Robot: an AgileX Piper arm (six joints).
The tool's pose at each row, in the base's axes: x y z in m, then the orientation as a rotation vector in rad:
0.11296, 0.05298, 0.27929, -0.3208, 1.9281, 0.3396
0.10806, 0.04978, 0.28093, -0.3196, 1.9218, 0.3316
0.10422, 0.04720, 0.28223, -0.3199, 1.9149, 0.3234
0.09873, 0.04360, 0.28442, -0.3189, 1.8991, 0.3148
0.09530, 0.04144, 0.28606, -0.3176, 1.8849, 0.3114
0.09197, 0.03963, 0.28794, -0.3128, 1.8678, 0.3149
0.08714, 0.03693, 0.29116, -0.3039, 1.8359, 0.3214
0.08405, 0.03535, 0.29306, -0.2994, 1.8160, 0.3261
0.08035, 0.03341, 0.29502, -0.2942, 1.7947, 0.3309
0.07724, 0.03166, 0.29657, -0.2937, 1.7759, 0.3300
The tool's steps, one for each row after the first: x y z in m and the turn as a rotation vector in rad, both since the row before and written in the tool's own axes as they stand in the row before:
0.00047, -0.00096, -0.00598, 0.0060, -0.0062, -0.0043
0.00033, -0.00085, -0.00472, 0.0054, -0.0064, -0.0055
0.00012, -0.00114, -0.00683, 0.0060, -0.0153, -0.0066
-0.00025, -0.00064, -0.00432, 0.0026, -0.0140, -0.0036
-0.00059, -0.00035, -0.00418, -0.0006, -0.0177, 0.0016
-0.00142, -0.00054, -0.00622, -0.0011, -0.0330, 0.0030
-0.00089, -0.00021, -0.00385, -0.0017, -0.0204, 0.0016
-0.00086, -0.00031, -0.00452, -0.0015, -0.0219, 0.0018
-0.00071, -0.00037, -0.00381, -0.0001, -0.0184, -0.0038

